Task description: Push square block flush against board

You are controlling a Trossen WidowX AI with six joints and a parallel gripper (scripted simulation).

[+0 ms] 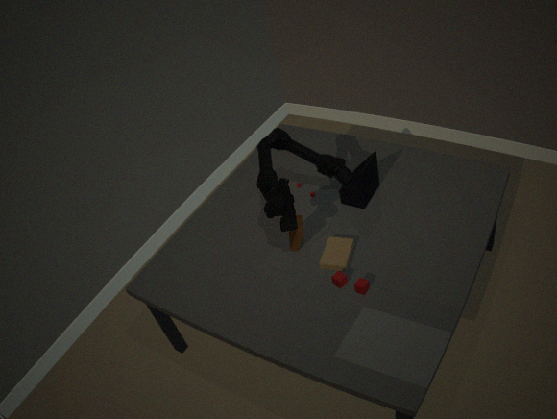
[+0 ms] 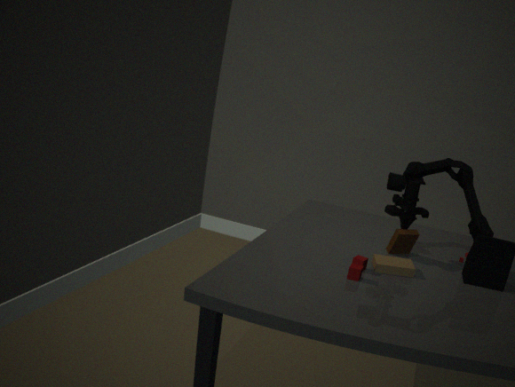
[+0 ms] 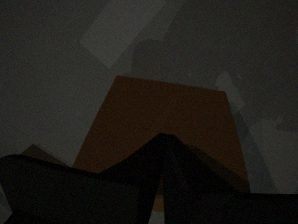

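My gripper tip is 30 mm above the square block, 10 mm to the right of it and 10 mm past it. Round my gripper tip: tan board (200 mm to the left, 70 mm below, 10 mm ahead).
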